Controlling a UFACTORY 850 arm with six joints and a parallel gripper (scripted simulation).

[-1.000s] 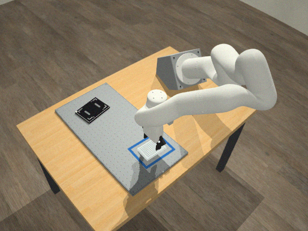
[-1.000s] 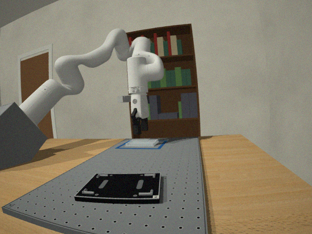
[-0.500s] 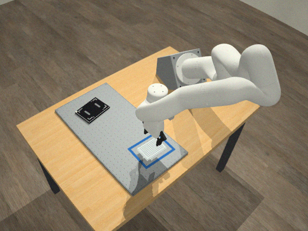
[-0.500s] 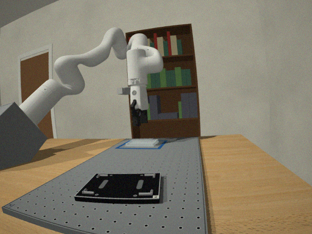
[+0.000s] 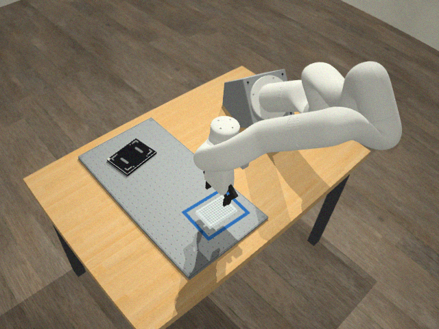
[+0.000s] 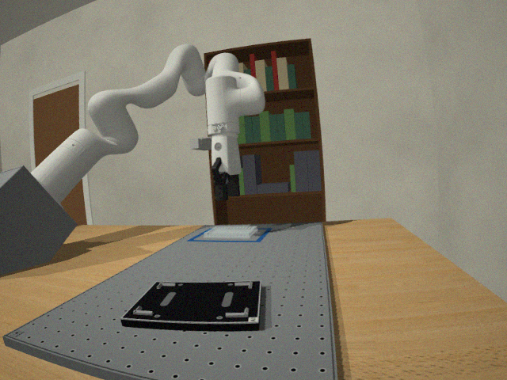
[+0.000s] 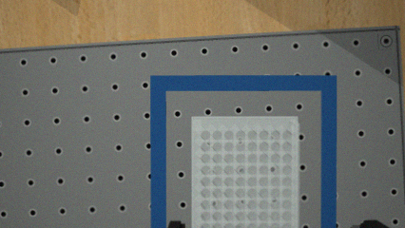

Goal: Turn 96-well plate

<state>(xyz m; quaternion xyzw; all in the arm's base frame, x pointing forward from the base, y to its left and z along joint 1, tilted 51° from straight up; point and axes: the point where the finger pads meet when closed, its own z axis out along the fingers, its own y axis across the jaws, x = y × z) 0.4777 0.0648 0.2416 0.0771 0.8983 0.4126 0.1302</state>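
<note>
Right now my hand is 10 cm above the 96-well plate. Also, from my hand: A1 corner mark: 45 cm to the right, 17 cm ahead, 10 cm below; then black plate nest N1: 41 cm to the right, 10 cm below, 8 cm ahead.
</note>
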